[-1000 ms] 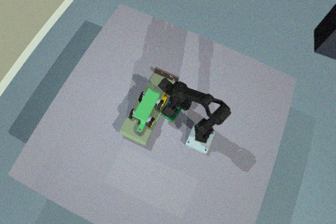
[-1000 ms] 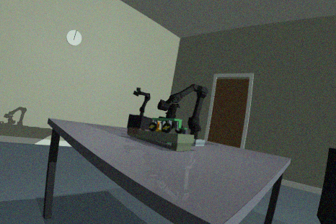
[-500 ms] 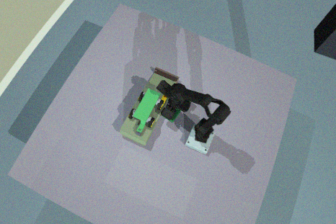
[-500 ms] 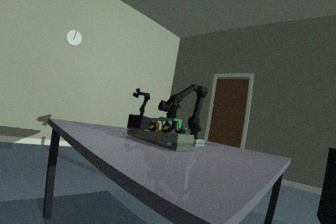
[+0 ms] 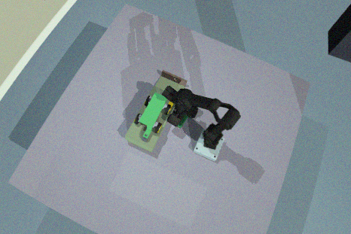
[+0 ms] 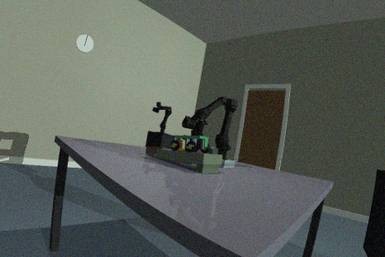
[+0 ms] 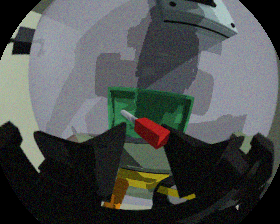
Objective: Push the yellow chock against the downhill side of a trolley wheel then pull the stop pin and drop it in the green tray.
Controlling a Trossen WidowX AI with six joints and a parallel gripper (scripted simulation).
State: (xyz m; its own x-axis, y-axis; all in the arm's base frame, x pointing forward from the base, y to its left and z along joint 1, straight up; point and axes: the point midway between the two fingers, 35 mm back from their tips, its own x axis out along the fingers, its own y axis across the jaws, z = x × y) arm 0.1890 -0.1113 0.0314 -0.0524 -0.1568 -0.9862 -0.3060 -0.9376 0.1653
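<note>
Right now the red-headed stop pin is 10 mm to the right of my gripper tip. Also, from my gripper tip: olive ramp (140 mm ahead, 70 mm to the left, 10 mm above); green tray (50 mm below); yellow chock (70 mm ahead, 40 mm above, 20 mm to the right).
</note>
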